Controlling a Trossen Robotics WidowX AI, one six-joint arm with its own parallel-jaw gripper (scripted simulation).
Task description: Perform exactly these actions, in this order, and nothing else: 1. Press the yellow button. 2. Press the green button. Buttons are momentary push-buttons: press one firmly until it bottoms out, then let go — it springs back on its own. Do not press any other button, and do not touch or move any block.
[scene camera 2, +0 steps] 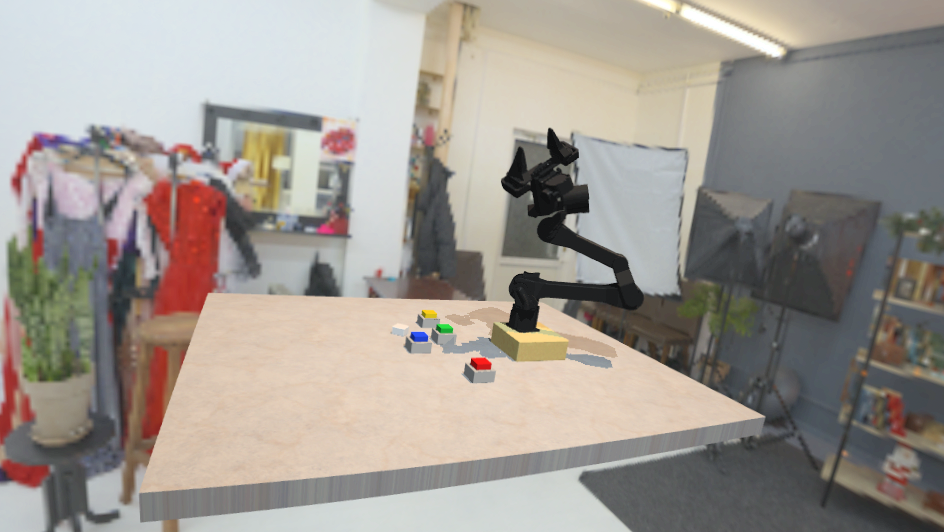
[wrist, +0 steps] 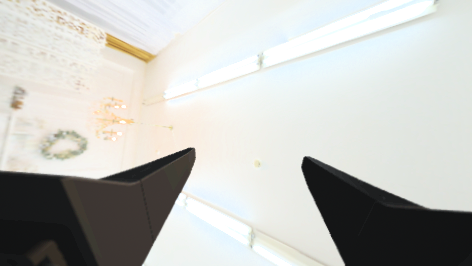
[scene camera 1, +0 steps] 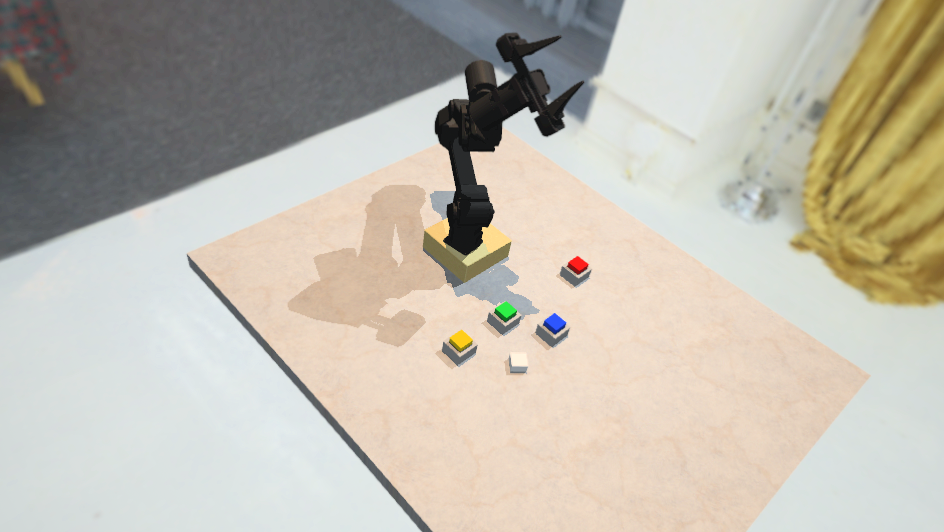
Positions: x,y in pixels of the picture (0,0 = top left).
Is the gripper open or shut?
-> Open.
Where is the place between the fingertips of the gripper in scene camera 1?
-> At 572,58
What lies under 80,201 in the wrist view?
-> The gripper.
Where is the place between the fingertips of the gripper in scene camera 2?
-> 535,137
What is the gripper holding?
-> Nothing.
